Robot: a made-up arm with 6 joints. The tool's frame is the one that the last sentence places.
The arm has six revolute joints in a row. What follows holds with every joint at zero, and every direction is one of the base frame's.
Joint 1 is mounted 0.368 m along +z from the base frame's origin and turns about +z.
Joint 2 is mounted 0.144 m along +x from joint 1 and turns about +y.
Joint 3 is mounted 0.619 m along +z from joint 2 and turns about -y.
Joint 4 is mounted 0.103 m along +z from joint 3 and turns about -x.
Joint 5 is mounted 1.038 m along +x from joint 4 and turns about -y.
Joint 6 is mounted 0.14 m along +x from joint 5 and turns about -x.
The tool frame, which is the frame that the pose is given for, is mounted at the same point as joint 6; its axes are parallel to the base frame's.
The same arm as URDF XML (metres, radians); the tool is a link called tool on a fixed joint. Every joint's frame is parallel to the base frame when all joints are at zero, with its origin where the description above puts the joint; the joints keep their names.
<robot name="arm">
<joint name="joint 1" type="continuous"><parent link="base"/><child link="link1"/><origin xyz="0 0 0.368"/><axis xyz="0 0 1"/></joint>
<joint name="joint 2" type="continuous"><parent link="link1"/><child link="link2"/><origin xyz="0.144 0 0"/><axis xyz="0 1 0"/></joint>
<joint name="joint 3" type="continuous"><parent link="link2"/><child link="link3"/><origin xyz="0 0 0.619"/><axis xyz="0 -1 0"/></joint>
<joint name="joint 4" type="continuous"><parent link="link3"/><child link="link4"/><origin xyz="0 0 0.103"/><axis xyz="-1 0 0"/></joint>
<joint name="joint 5" type="continuous"><parent link="link4"/><child link="link5"/><origin xyz="1.038 0 0"/><axis xyz="0 -1 0"/></joint>
<joint name="joint 6" type="continuous"><parent link="link5"/><child link="link6"/><origin xyz="0.14 0 0"/><axis xyz="-1 0 0"/></joint>
<joint name="tool_joint" type="fixed"><parent link="link6"/><child link="tool"/><origin xyz="0 0 0"/></joint>
<link name="base"/>
<link name="link1"/>
<link name="link2"/>
<link name="link3"/>
<link name="link4"/>
<link name="link5"/>
<link name="link6"/>
<link name="tool"/>
</robot>

